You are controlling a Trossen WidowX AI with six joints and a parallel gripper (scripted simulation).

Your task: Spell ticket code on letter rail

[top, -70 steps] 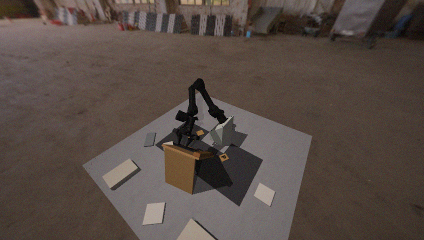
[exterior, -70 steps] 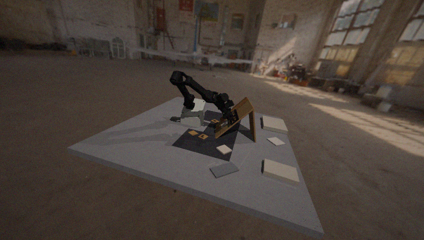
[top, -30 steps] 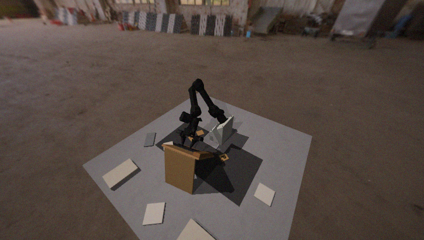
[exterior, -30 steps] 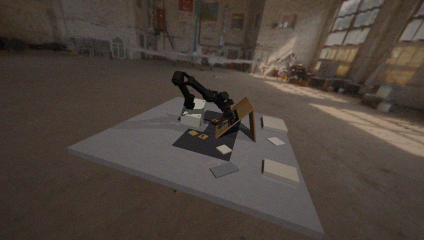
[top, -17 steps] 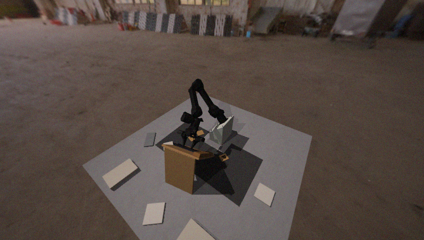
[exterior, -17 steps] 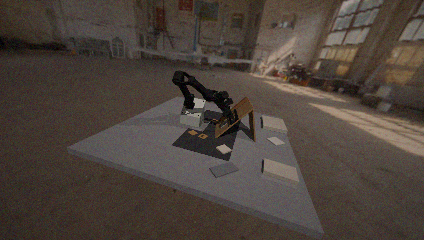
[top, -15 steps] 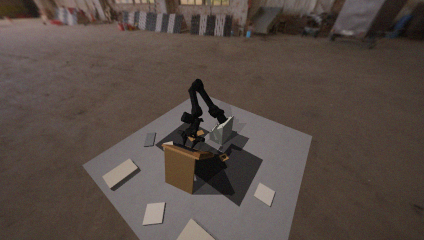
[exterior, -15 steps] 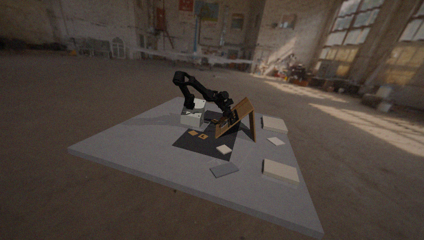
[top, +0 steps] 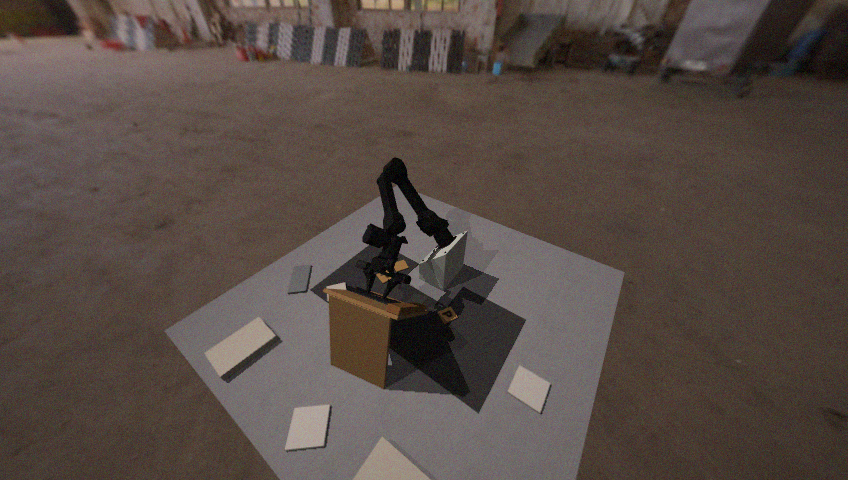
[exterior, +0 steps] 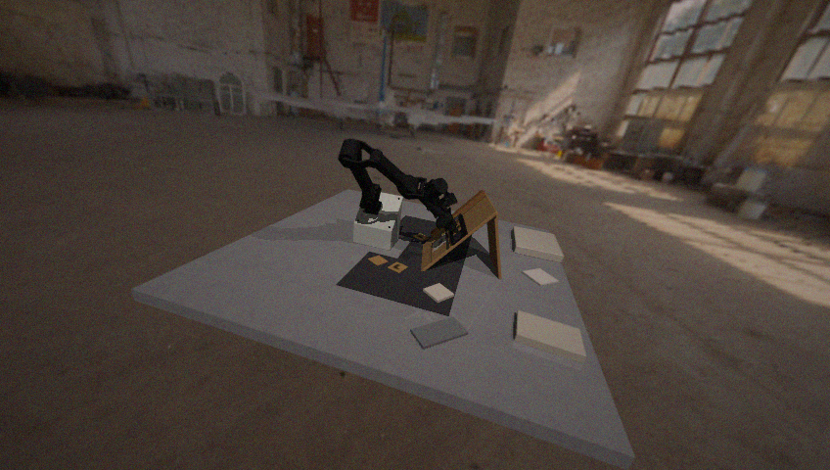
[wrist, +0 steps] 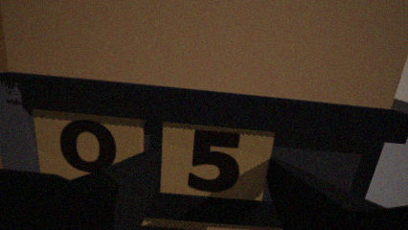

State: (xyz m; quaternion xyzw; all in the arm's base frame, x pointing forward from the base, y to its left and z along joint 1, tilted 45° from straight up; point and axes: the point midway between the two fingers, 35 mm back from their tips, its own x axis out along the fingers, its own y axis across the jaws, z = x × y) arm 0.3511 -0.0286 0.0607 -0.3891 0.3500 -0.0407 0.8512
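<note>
My gripper tip is right at the letter tile. From my gripper tip the other things lie so: small white card: 1 cm behind, 24 cm to the right, 15 cm below; white ticket: 6 cm behind, 1 cm to the left, 7 cm below; dark mat: 17 cm behind, 5 cm to the left, 16 cm below.
</note>
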